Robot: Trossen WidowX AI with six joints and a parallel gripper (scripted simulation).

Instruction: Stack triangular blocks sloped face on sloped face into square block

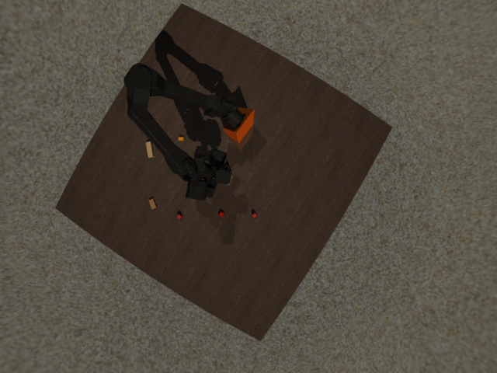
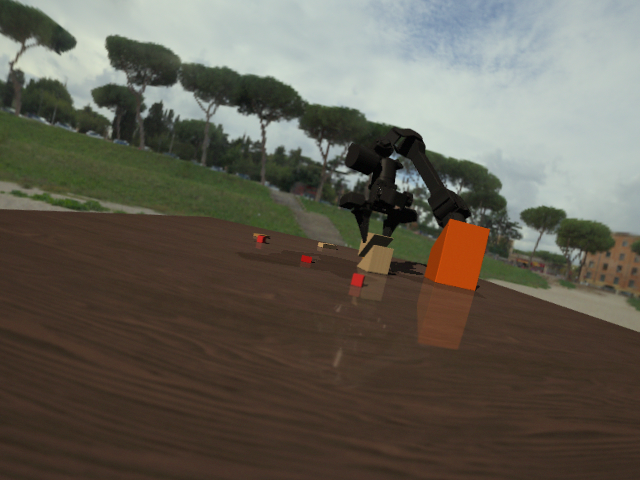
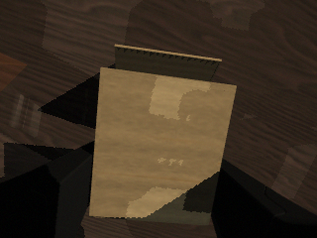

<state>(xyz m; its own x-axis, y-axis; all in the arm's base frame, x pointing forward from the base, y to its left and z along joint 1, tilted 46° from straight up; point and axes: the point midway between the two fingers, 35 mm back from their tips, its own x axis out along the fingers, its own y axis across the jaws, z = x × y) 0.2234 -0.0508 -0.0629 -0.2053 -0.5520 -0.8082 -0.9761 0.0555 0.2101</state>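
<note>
Now: gripper tip 50 mm above the tan triangular block and 30 mm to the right of it.
</note>
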